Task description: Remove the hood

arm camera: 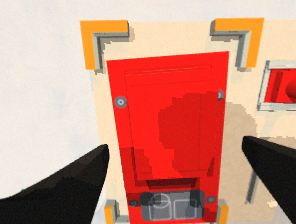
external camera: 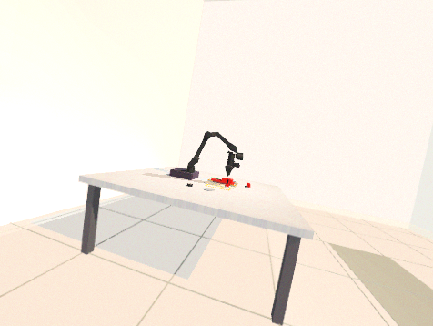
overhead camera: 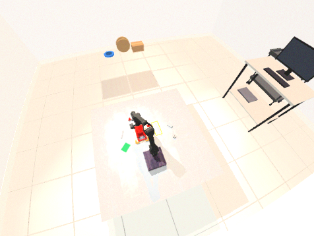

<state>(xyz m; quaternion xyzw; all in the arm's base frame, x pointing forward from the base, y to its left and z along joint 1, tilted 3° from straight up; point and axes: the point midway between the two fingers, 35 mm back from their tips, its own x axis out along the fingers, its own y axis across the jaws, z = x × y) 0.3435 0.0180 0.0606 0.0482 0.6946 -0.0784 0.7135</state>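
Now: the toy car hood 40 mm below my gripper tip. Also, from my gripper tip: green flat piece 120 mm behind, 230 mm to the left, 80 mm below; then grey wheel 280 mm behind, 330 mm to the right, 70 mm below.
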